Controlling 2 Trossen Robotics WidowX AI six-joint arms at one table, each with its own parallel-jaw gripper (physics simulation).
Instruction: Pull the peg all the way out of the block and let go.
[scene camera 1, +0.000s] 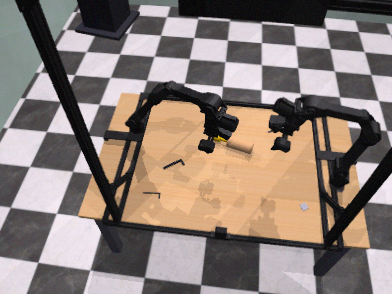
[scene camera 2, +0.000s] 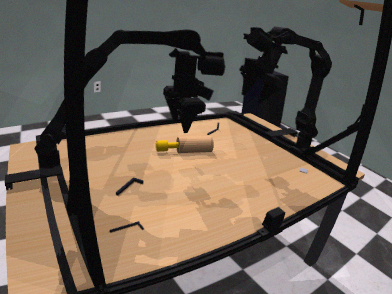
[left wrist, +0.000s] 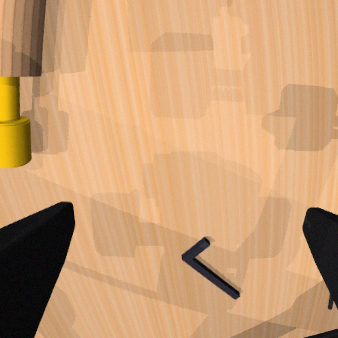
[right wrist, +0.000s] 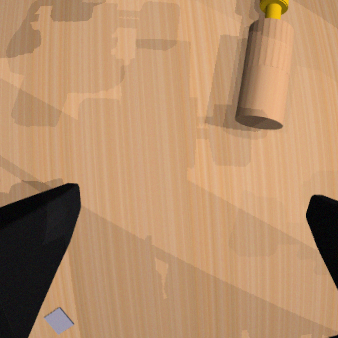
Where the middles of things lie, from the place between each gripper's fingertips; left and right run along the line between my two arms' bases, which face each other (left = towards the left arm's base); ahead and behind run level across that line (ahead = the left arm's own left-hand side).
My left hand is 150 mm short of the yellow peg (left wrist: 22, 124), 30 mm to the left of it and 120 mm above it. The rest, counted from my left hand: wooden block (left wrist: 28, 28): 140 mm ahead, 110 mm to the right, 120 mm below.
My right gripper is now 20 cm above the wooden block, 14 cm to the right of it and 9 cm short of it. From my right hand the other things lie so: yellow peg 22 cm to the left, 20 cm below, 10 cm ahead.
